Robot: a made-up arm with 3 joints. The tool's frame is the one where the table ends. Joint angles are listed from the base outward.
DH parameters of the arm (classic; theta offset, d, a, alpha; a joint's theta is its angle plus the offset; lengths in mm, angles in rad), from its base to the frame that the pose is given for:
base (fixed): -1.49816 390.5 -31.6 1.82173
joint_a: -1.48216 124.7 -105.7 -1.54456
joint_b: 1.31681 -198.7 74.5 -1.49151
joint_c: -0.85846 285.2 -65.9 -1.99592
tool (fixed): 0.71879 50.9 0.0 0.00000
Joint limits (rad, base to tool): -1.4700..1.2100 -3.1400..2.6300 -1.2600..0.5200
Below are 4 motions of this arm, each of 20 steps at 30 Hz.
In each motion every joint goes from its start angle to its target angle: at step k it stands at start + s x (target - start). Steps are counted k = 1, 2, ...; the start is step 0. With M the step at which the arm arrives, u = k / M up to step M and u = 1 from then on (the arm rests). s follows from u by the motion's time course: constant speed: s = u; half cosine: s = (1 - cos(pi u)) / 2; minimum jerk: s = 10 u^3 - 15 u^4 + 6 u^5.
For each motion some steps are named. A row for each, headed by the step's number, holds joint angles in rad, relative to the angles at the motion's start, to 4 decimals.
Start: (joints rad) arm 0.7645 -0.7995 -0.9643
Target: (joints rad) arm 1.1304 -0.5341 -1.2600
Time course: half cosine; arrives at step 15
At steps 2, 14, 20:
2: 0.0158 0.0115 -0.0128
14: 0.3619 0.2625 -0.2925
20: 0.3659 0.2654 -0.2957

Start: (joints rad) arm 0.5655 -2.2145 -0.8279
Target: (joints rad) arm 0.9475 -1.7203 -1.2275
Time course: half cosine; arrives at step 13
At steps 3, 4, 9, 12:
3: 0.0480 0.0621 -0.0502
4: 0.0825 0.1067 -0.0863
9: 0.2995 0.3875 -0.3133
12: 0.3764 0.4870 -0.3938

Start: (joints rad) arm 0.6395 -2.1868 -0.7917
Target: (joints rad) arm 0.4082 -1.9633 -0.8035
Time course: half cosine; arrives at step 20
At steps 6, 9, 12, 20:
6: -0.0477 0.0461 -0.0024
9: -0.0976 0.0943 -0.0050
12: -0.1514 0.1463 -0.0077
20: -0.2313 0.2235 -0.0118

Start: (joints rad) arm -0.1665 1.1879 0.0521
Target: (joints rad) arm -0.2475 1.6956 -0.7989
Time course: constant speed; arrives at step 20
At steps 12, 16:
12: -0.0486 0.3046 -0.5106
16: -0.0648 0.4062 -0.6808

